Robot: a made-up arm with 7 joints.
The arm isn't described. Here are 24 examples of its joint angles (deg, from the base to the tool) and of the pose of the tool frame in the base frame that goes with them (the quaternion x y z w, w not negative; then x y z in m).
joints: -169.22 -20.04 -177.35 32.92 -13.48 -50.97 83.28
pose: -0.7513 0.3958 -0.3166 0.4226 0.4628 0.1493 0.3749
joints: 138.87 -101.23 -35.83 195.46 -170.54 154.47 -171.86
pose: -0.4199 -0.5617 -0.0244 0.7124 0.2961 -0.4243 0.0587
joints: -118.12 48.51 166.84 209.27 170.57 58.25 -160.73
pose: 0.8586 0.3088 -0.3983 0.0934 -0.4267 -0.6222 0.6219
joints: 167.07 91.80 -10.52 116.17 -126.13 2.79 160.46
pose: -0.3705 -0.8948 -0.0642 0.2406 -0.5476 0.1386 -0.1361
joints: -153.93 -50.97 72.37 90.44 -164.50 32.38 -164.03
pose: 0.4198 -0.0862 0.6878 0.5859 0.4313 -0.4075 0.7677
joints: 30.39 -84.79 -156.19 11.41 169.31 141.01 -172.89
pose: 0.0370 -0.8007 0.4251 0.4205 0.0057 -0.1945 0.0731
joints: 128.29 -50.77 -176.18 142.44 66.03 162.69 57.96
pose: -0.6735 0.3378 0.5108 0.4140 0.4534 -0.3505 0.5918
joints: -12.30 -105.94 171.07 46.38 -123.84 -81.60 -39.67
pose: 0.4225 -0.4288 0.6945 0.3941 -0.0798 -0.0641 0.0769
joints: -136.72 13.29 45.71 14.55 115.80 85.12 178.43
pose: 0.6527 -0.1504 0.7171 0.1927 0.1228 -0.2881 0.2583
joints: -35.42 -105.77 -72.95 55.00 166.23 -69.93 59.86
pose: 0.6905 0.1787 0.5340 0.4540 -0.2405 -0.1543 0.3908
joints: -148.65 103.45 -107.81 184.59 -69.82 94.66 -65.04
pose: -0.0793 -0.0492 0.9622 0.2557 -0.6488 -0.4632 0.3100
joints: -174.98 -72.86 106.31 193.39 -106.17 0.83 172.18
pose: -0.5442 -0.1506 -0.8239 0.0480 0.7750 0.2073 0.5576
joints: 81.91 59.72 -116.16 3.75 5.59 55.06 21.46
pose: 0.6787 -0.6130 -0.1989 0.3523 0.0826 -0.1963 0.3270
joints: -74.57 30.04 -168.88 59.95 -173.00 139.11 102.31
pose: -0.0571 0.4079 -0.8649 0.2867 -0.1210 0.1777 0.9384
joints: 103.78 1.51 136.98 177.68 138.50 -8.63 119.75
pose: 0.0572 -0.0683 -0.3486 0.9330 -0.1147 -0.0095 1.1924
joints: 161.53 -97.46 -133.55 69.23 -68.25 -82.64 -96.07
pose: 0.3323 0.4042 0.8511 0.0424 0.4369 0.2262 0.1804
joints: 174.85 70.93 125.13 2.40 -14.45 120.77 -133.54
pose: -0.3525 -0.7827 -0.1887 0.4769 0.0334 -0.0182 0.3232
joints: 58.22 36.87 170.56 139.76 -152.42 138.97 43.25
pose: -0.8831 -0.3014 -0.2213 0.2836 0.1235 0.3706 1.0151
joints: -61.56 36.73 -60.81 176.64 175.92 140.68 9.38
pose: -0.8127 -0.2173 -0.2609 0.4735 0.3032 -0.2289 0.9658
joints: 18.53 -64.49 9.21 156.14 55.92 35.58 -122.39
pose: -0.3382 0.0966 0.8373 0.4186 -0.6657 -0.1978 0.9149
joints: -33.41 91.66 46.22 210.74 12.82 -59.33 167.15
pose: 0.4695 -0.0956 -0.3027 0.8239 0.2810 -0.5040 0.5667
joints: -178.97 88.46 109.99 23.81 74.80 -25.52 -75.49
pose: -0.4806 0.6284 -0.5859 0.1756 0.0206 -0.3686 0.3574
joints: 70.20 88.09 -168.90 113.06 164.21 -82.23 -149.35
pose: 0.1450 -0.4718 0.5795 0.6485 0.1533 0.3519 0.7228
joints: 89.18 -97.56 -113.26 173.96 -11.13 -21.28 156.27
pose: 0.6395 0.2692 -0.4196 0.5852 -0.1141 -0.8085 0.3451
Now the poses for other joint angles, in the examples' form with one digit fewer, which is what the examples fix.
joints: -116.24 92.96 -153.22 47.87 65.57 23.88 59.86
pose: -0.547 -0.109 0.023 0.829 -0.212 0.013 0.845
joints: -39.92 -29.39 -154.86 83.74 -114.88 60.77 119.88
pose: -0.411 -0.628 -0.394 0.531 -0.637 0.282 0.448
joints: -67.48 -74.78 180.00 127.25 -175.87 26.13 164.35
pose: -0.370 -0.680 -0.414 0.479 -0.303 0.725 0.133
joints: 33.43 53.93 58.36 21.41 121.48 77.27 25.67
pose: 0.377 -0.442 -0.804 0.127 -0.188 0.299 0.245
